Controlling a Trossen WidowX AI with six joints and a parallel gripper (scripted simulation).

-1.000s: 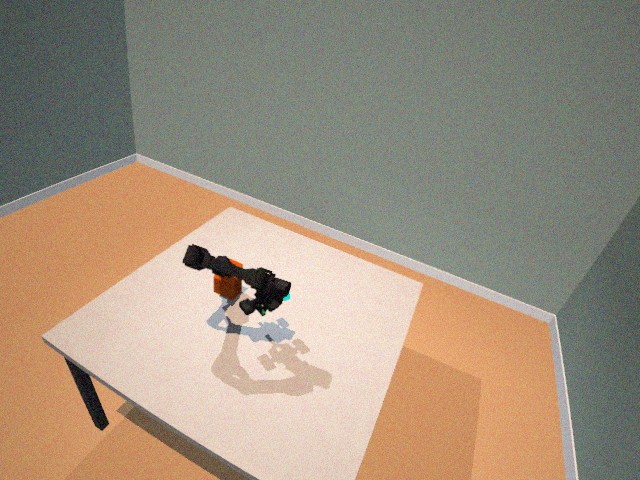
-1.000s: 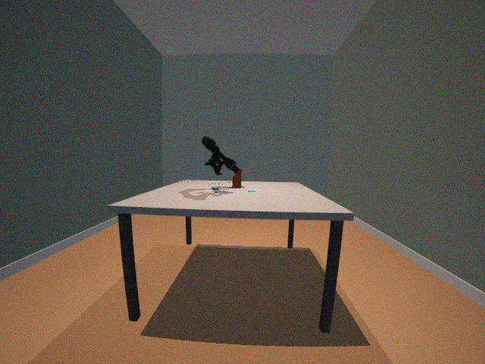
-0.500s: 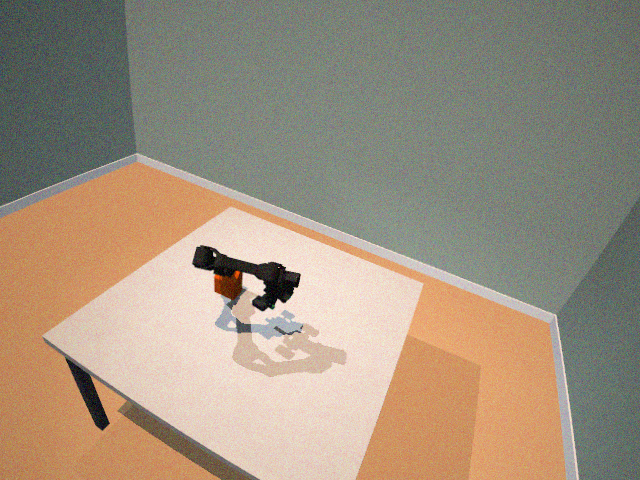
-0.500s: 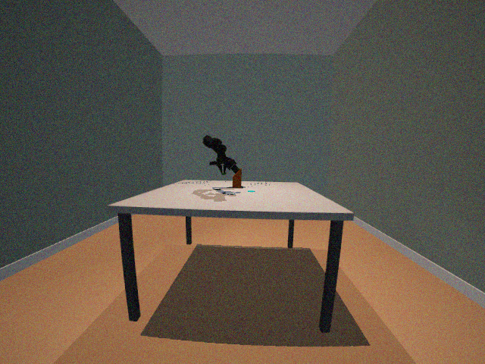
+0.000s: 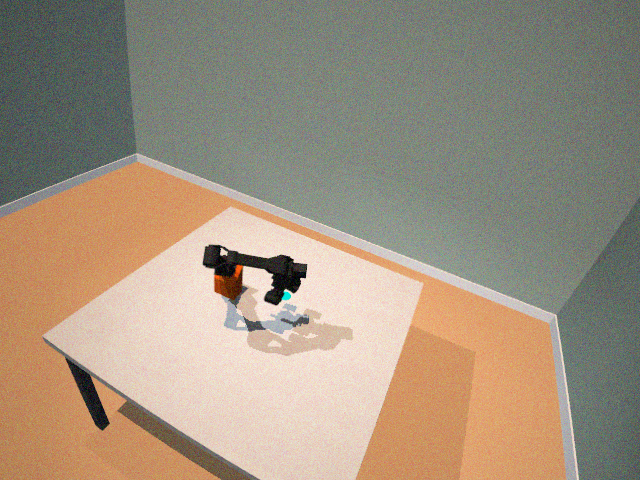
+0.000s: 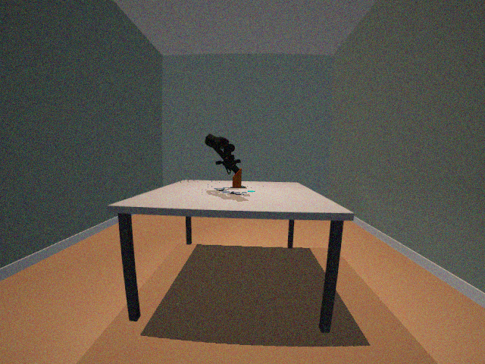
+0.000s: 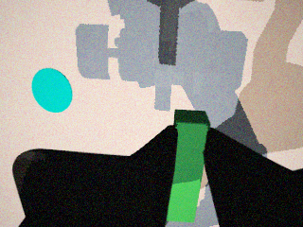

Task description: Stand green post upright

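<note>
Right now my gripper tip is 2 cm past the green post. The rest, counted from my gripper tip: cyan circle 17 cm to the left, 14 cm below, 5 cm behind.
</note>
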